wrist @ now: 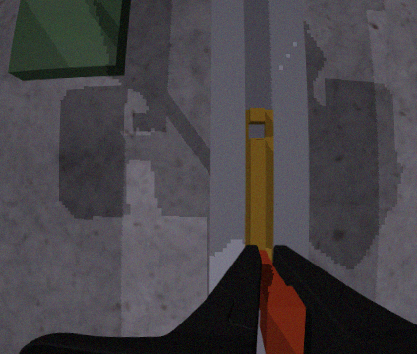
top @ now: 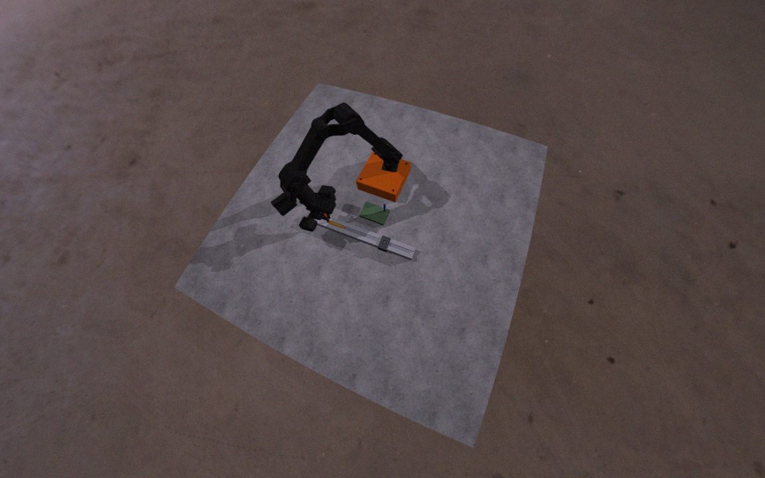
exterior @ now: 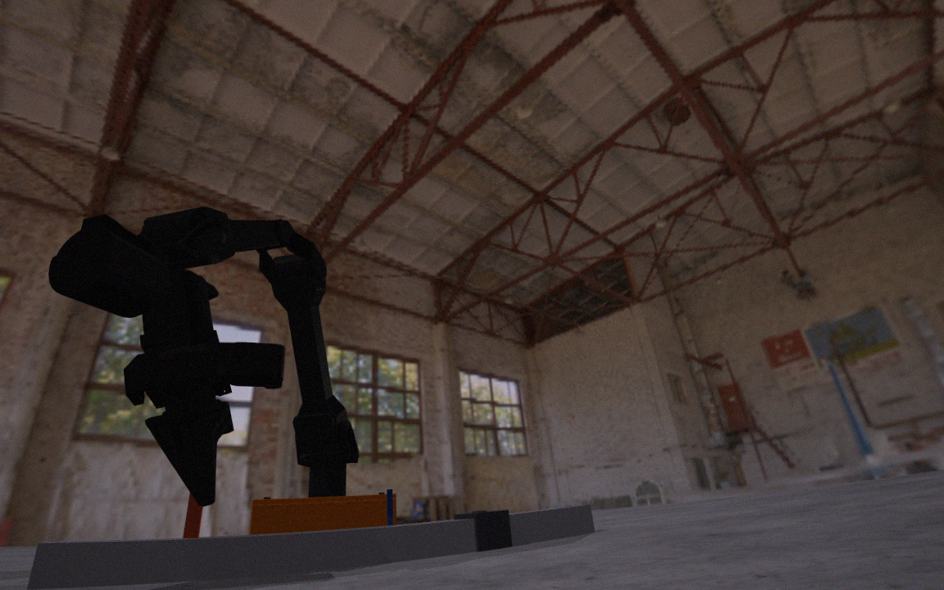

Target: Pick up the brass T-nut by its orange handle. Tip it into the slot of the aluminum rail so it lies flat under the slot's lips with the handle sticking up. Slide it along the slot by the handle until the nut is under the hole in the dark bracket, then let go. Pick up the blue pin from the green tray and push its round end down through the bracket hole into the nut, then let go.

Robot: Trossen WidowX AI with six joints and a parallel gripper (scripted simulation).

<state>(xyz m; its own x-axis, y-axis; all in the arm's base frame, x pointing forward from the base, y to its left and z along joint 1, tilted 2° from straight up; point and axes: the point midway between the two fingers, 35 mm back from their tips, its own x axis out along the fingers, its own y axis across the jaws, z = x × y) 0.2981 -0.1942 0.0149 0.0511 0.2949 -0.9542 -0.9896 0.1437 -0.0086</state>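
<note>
Right now the blue pin is 10 cm behind my gripper tip, 20 cm to the left of it and 2 cm below it. From my gripper tip the other things lie so: green tray: 9 cm behind, 18 cm to the left, 4 cm below.
</note>
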